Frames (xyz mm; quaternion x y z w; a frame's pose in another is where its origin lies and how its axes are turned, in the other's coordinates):
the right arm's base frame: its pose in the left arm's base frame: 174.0 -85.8 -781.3 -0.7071 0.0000 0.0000 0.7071
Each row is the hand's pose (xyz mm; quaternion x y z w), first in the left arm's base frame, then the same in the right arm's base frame.
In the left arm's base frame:
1: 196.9 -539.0 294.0 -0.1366 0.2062 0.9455 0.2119
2: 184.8 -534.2 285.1 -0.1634 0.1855 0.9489 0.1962
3: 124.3 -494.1 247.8 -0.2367 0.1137 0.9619 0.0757
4: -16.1 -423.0 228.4 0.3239 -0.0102 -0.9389 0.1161
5: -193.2 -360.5 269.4 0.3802 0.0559 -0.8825 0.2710
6: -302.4 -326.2 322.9 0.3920 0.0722 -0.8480 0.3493
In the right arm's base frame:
1: 22.9 -1075.3 -453.2 0.0532 -0.5228 0.8144 0.2464
2: 10.8 -1066.4 -448.4 0.0232 -0.5398 0.8021 0.2543
3: -49.7 -1029.1 -408.3 -0.1138 -0.5998 0.7606 0.2209
4: -190.1 -1009.7 -337.2 -0.3111 -0.6567 0.6711 0.1469
5: -367.2 -1050.7 -274.7 -0.4605 -0.6636 0.5845 0.0772
6: -476.4 -1104.2 -240.4 -0.5242 -0.6507 0.5486 0.0302

